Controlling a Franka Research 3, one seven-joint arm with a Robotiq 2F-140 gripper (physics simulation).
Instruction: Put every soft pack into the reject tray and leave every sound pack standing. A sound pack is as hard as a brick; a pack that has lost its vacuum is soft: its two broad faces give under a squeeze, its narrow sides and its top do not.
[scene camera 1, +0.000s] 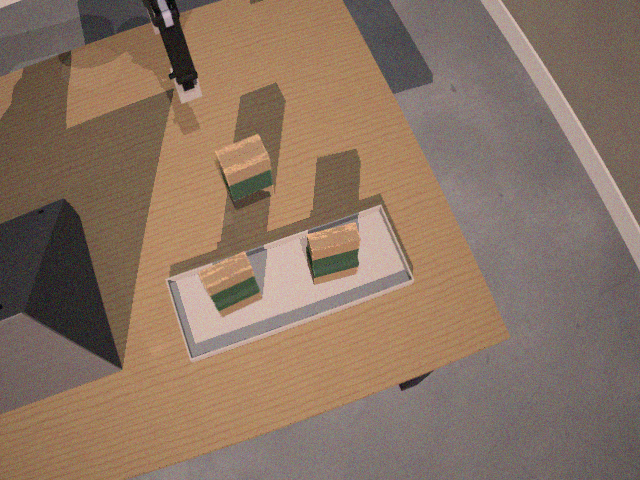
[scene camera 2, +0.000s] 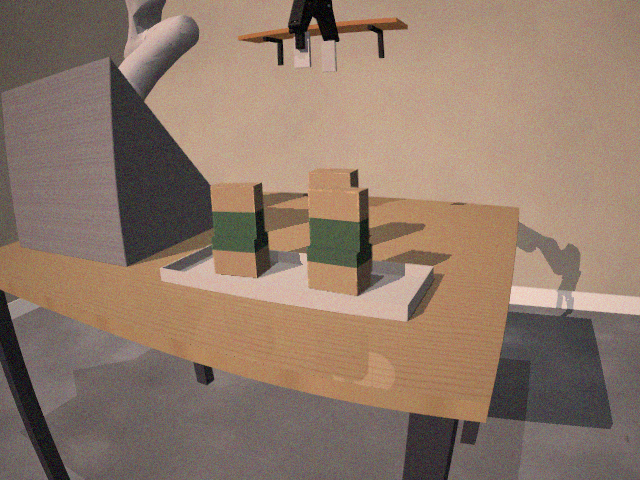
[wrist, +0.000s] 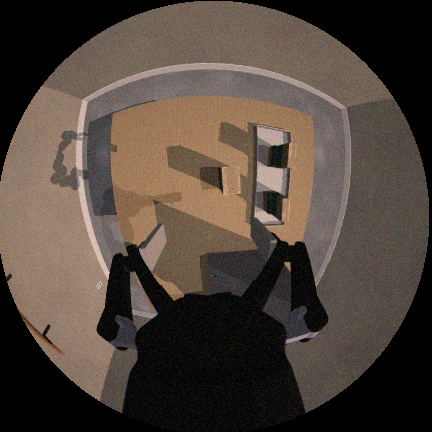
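Observation:
One pack, tan with a green band, stands upright on the table; this pack (scene camera 1: 246, 165) (scene camera 2: 330, 177) (wrist: 231, 180) is mostly hidden behind another in scene camera 2. The white reject tray (scene camera 1: 286, 273) (scene camera 2: 382, 308) (wrist: 272, 175) holds two more upright packs, set apart: one pack (scene camera 1: 232, 284) (scene camera 2: 235, 229) (wrist: 274, 205) nearer the grey block, and one pack (scene camera 1: 333, 253) (scene camera 2: 336, 237) (wrist: 279, 156) toward the other end. My gripper (scene camera 1: 188, 90) (scene camera 2: 315, 57) (wrist: 207, 229) is open and empty, above the table and to one side of all three packs. Softness cannot be told by sight.
A large grey wedge-shaped block (scene camera 1: 46, 268) (scene camera 2: 67, 170) (wrist: 232, 267) stands on the table (scene camera 1: 310, 377) beside the tray's left end in scene camera 1. A wooden wall shelf (scene camera 2: 361, 26) shows behind the gripper. The arm (scene camera 2: 160, 54) shows behind the block.

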